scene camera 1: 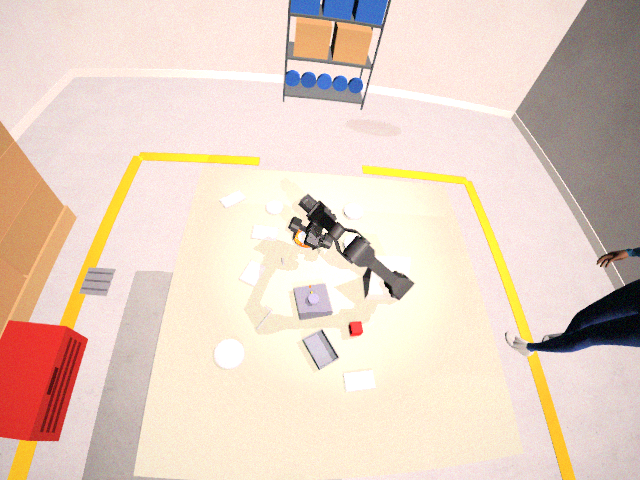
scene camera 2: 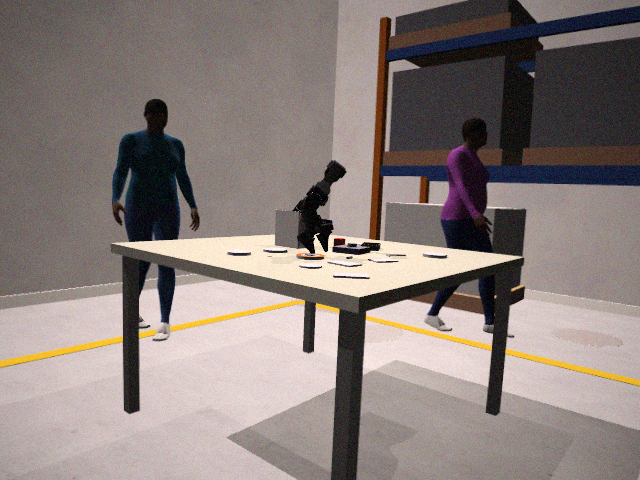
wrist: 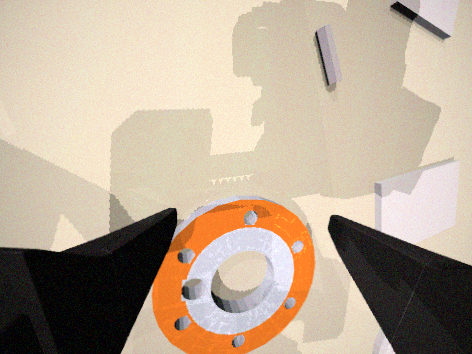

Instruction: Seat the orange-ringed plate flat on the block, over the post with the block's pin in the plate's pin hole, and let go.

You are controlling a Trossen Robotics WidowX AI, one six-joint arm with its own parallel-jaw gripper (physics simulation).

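Where they show: gripper, fingertip midpoint: [scene camera 1: 302, 244] [scene camera 2: 320, 253] [wrist: 253, 218]; arm's base at its link origin: [scene camera 1: 394, 280] [scene camera 2: 293, 224].
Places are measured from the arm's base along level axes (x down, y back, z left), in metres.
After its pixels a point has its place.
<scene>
The orange-ringed plate [scene camera 1: 298, 239] @[x 0.087, y -0.373, z -0.199 m] [scene camera 2: 302, 256] @[x 0.088, y -0.351, z -0.267 m] [wrist: 220, 220] @[x 0.087, y -0.334, z -0.171 m] lies flat on the table, apart from the block. In the wrist view it has a round centre hole, several small holes in the orange ring and a larger hole at the left of the grey inner ring. My gripper [scene camera 2: 318, 251] @[x 0.084, y -0.352, z -0.175 m] [wrist: 253, 218] @[x 0.084, y -0.352, z -0.175 m] is open above the plate, with a finger on each side and nothing held; scene camera 1 sees it from above, partly covering the plate. The grey-purple block [scene camera 1: 321, 308] @[x 0.074, y -0.265, z 0.107 m] [scene camera 2: 351, 250] @[x 0.083, y -0.341, z 0.023 m] bears a round post [scene camera 1: 313, 298] @[x 0.059, y -0.298, z 0.076 m]. Small yellow and orange details beside the post are too small to make out.
A red cube [scene camera 1: 355, 328] @[x 0.058, y -0.142, z 0.180 m] [scene camera 2: 339, 241] @[x 0.070, y -0.153, z 0.157 m] and a grey open tray [scene camera 1: 320, 349] @[x 0.096, y -0.261, z 0.254 m] are near the block. A large white disc [scene camera 1: 229, 353] @[x 0.086, y -0.572, z 0.300 m], a white tile [scene camera 1: 359, 380] [wrist: 420, 200] and a small bar [scene camera 1: 282, 261] @[x 0.090, y -0.429, z -0.086 m] [wrist: 327, 56] @[x 0.092, y -0.423, z -0.088 m] lie on the table.
</scene>
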